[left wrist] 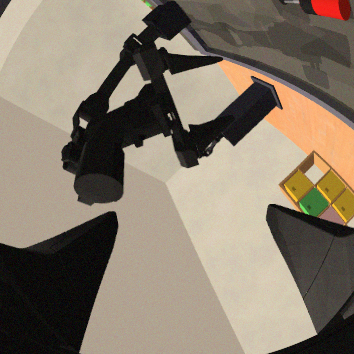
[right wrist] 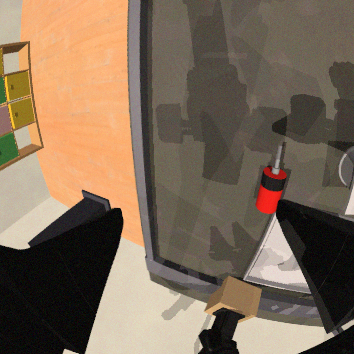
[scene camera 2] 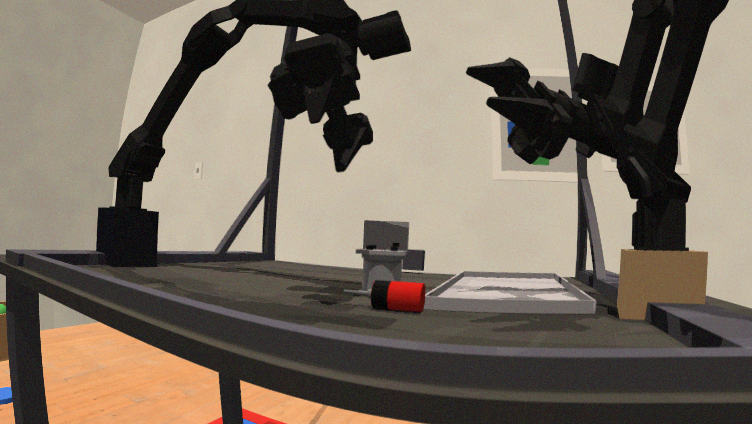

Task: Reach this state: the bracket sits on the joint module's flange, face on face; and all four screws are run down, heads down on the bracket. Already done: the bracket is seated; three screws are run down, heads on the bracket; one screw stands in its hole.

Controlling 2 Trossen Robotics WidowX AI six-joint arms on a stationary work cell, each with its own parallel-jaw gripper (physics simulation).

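Where they show: left gripper, between the fingertips: [left wrist: 193, 216] [scene camera 2: 476, 84]; right gripper, between the fingertips: [left wrist: 228, 89] [right wrist: 202, 212] [scene camera 2: 328, 148]; left arm's base, origin of its link: [right wrist: 227, 314] [scene camera 2: 659, 250]; right arm's base, origin of its link: [left wrist: 154, 29].
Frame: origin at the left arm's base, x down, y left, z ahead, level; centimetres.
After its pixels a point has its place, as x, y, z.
Note:
The grey bracket [scene camera 2: 386, 234] @[-1.2, -3.0, 41.6] sits with its base on the flange of the grey joint module [scene camera 2: 388, 268] @[3.7, 1.4, 38.2], its plate upright. Two dark screw heads [scene camera 2: 370, 247] @[0.8, 2.3, 40.8] [scene camera 2: 394, 245] @[0.4, -2.3, 39.6] show on its base; the right one looks a little taller. The other screws cannot be made out. My right gripper [scene camera 2: 327, 145] @[-10.2, 17.6, 36.6] [right wrist: 202, 212] @[-10.2, 17.6, 36.6] [left wrist: 228, 89] @[-10.2, 17.6, 36.6] is open and empty, high above and left of the bracket in the scene view. My left gripper [scene camera 2: 478, 85] @[-20.0, 6.6, 23.1] [left wrist: 193, 216] @[-20.0, 6.6, 23.1] is open and empty, high to the right, pointing left.
A red and black screwdriver [scene camera 2: 405, 296] @[5.8, 11.5, 29.6] [left wrist: 330, 7] @[4.3, 9.5, 29.5] [right wrist: 270, 192] @[4.3, 10.6, 31.7] lies on the table in front of the module. A shallow grey tray [scene camera 2: 510, 305] @[6.8, 5.1, 18.8] [right wrist: 280, 265] @[7.3, -2.3, 16.3] lies to its right. A dark block [scene camera 2: 416, 259] @[4.4, -36.6, 53.8] shows behind the module. A tan block [scene camera 2: 660, 284] @[3.7, 5.0, 0.4] stands under the left arm.

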